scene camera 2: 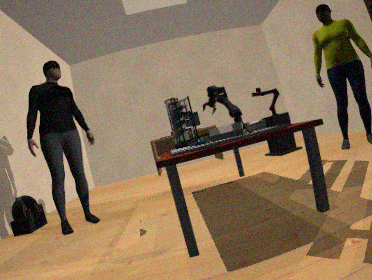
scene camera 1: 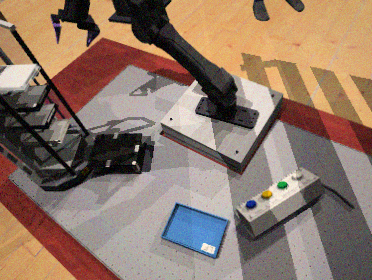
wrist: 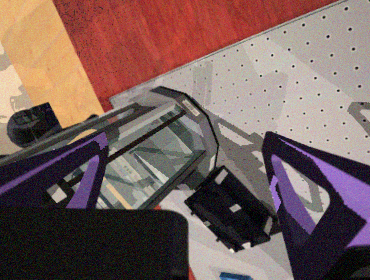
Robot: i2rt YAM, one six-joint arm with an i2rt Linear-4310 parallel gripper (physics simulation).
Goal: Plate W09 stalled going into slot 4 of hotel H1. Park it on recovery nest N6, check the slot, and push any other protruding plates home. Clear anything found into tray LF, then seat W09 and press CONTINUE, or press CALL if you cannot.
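Seen in the pictures: gripper, fingertip midpoint: (scene camera 2: 207,113) (scene camera 1: 72,44) (wrist: 185,140); arm's base, link origin: (scene camera 1: 226,113).
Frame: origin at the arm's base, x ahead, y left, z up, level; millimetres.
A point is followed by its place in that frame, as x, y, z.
Observation:
Hotel H1 (scene camera 1: 44,75) @[228, -432, 257] (scene camera 2: 175,117) @[400, -395, 221] (wrist: 212,131) @[207, -464, -54] is a dark open rack at the left in scene camera 1. A white plate (scene camera 1: 19,77) @[303, -392, 324] juts from it near the top, with several darker plates below; which one is W09 cannot be read. A black block (scene camera 1: 116,152) @[262, -274, 1] (wrist: 235,206) @[202, -319, 1], the apparent recovery nest, stands beside the hotel's base with pale corner pads; its label is unreadable. The blue tray LF (scene camera 1: 195,230) @[378, 48, -57] (wrist: 235,276) @[375, -32, -51] lies flat and looks empty. My gripper (scene camera 1: 74,43) @[36, -522, 208] (scene camera 2: 208,108) @[36, -522, 208] (wrist: 185,140) @[36, -522, 208] is open and empty, high above the table behind the hotel and block. Slot 4's inside is not discernible.
A pale button box (scene camera 1: 282,207) @[259, 243, 10] with blue, yellow, green and white buttons stands right of the tray, its cable trailing right. The arm's base stands on a thick white plinth (scene camera 1: 187,125) @[88, -102, -1]. The hotel's tall posts rise at the left. Two people stand away from the table.

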